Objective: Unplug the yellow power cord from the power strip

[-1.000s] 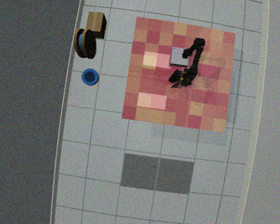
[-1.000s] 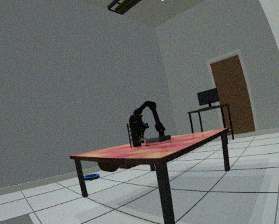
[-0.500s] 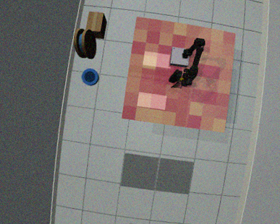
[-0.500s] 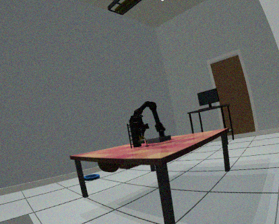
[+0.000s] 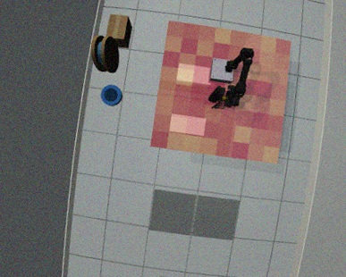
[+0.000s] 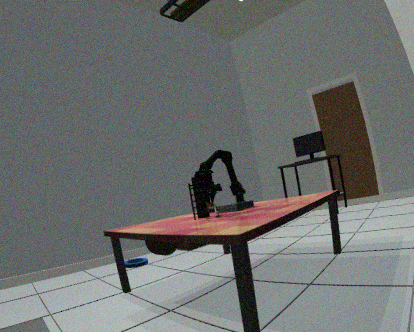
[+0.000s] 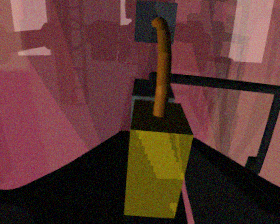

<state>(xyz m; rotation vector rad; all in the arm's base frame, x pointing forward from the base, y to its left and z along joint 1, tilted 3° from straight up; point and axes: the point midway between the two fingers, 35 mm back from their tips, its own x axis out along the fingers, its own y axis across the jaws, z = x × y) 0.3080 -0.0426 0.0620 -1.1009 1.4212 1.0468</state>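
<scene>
My gripper tip is 3 cm to the left of the yellow plug.
</scene>
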